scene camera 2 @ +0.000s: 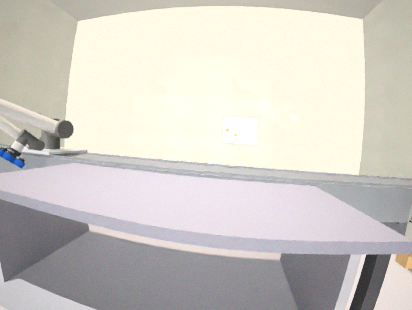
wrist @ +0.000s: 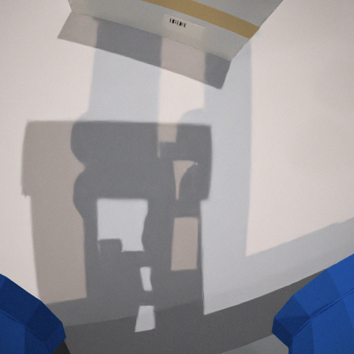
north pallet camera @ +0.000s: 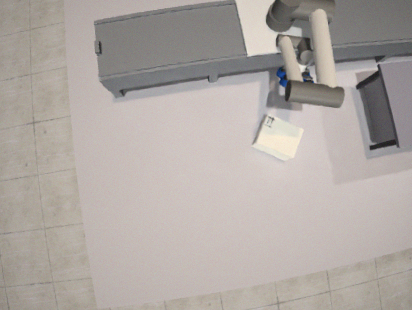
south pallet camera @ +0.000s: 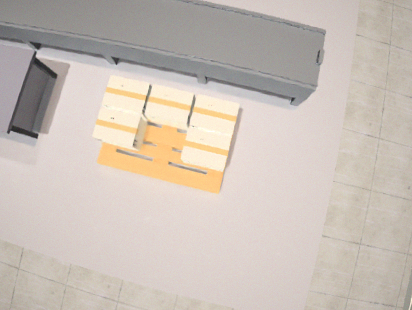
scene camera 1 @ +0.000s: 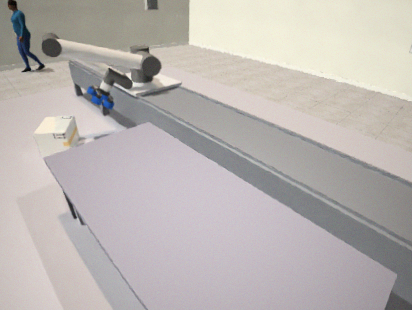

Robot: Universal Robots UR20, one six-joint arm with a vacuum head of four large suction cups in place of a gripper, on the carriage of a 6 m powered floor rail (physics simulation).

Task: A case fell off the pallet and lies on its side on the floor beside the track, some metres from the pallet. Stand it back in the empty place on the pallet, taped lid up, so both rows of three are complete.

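Where they show: hand, its tool point: (scene camera 2: 7, 160); arm's base, origin of its link: (scene camera 2: 49, 148) (north pallet camera: 278, 20) (scene camera 1: 142, 79).
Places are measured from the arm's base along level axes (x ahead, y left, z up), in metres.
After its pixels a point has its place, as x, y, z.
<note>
The fallen case (scene camera 1: 55, 139) {1.063, 0.061, -0.366} (north pallet camera: 280, 139) {1.030, -0.128, -0.290} (wrist: 200, 27) lies on its side on the floor beside the track. Its taped face with a barcode label is upright and faces the track; arrows show on its upper face in the north pallet view. My vacuum head (scene camera 1: 101, 98) (scene camera 2: 12, 156) (north pallet camera: 295, 77) {0.553, 0.045, -0.094} hangs tilted between the track and the case, apart from it, with nothing on its blue cups. The orange pallet (south pallet camera: 150, 170) {1.291, 3.981, -0.426} bears a full row of three cases along the track and two cases in the outer row, with the empty place (south pallet camera: 166, 136) {0.942, 4.046, -0.427} between those two.
A table (scene camera 1: 215, 200) {0.743, 1.893, -0.040} (scene camera 2: 200, 205) {1.072, 2.031, -0.040} (north pallet camera: 402, 105) {0.923, 1.031, -0.039} (south pallet camera: 12, 85) {0.869, 2.600, -0.039} stands beside the track, between the fallen case and the pallet. The long grey rail (scene camera 1: 240, 120) (north pallet camera: 170, 40) (south pallet camera: 200, 40) runs behind them. A person in blue (scene camera 1: 21, 35) is at the far left, beyond the rail's end.
</note>
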